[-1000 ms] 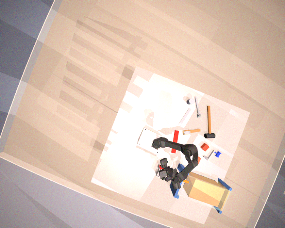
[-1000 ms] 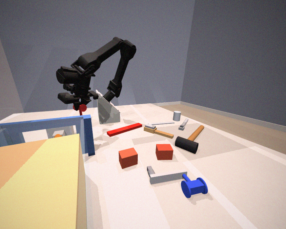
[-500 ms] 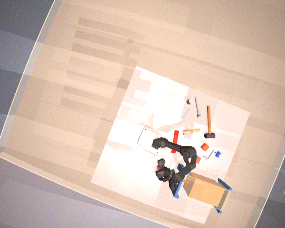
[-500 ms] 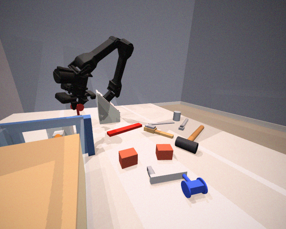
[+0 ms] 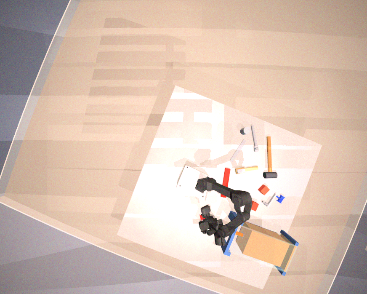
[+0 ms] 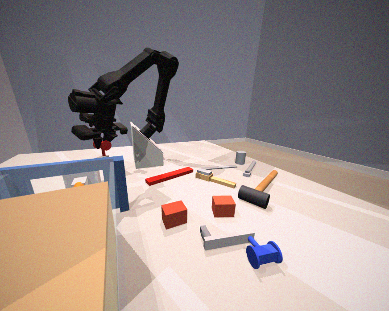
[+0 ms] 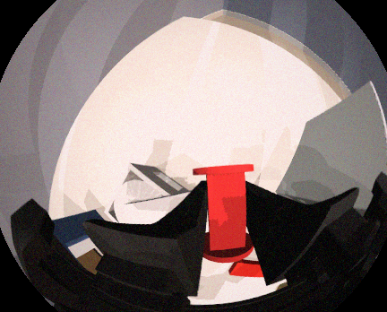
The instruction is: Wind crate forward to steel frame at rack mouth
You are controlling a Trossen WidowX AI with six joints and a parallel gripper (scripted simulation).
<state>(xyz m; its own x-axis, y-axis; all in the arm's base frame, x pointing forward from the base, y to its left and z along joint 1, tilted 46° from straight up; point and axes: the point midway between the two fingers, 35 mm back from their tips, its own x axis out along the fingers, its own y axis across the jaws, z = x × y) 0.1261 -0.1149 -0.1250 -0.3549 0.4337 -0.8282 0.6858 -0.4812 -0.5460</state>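
The winch handle lies 40 mm ahead of my gripper tip, 30 mm below it and 10 mm to the right of it. From my gripper tip the other things lie so: red knob (10 mm to the left, 10 mm ahead); winch (100 mm below, 80 mm ahead, 60 mm to the right); blue steel frame (250 mm ahead, 30 mm to the right, 30 mm below).
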